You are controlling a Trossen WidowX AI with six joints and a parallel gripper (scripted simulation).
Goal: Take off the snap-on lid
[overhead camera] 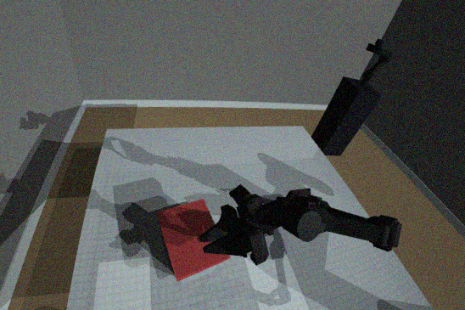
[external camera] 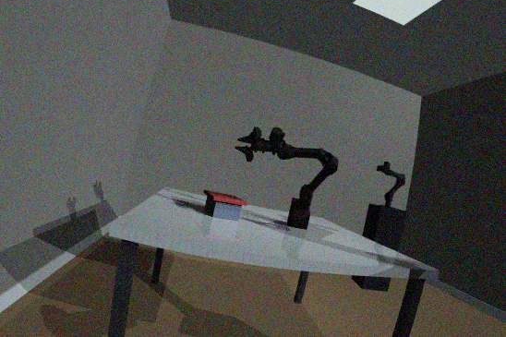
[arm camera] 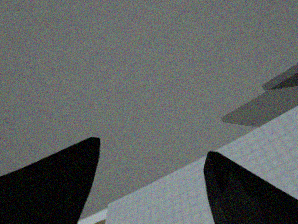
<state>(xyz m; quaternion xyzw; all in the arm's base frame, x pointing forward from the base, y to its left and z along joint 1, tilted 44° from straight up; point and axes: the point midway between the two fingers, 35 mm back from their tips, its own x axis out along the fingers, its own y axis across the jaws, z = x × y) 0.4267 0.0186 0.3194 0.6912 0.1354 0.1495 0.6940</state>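
Right now the red lid is 1 cm ahead of my gripper tip, 14 cm to the right of it and 28 cm below it. From my gripper tip the other things lie so: storage box: 1 cm ahead, 14 cm to the right, 33 cm below.
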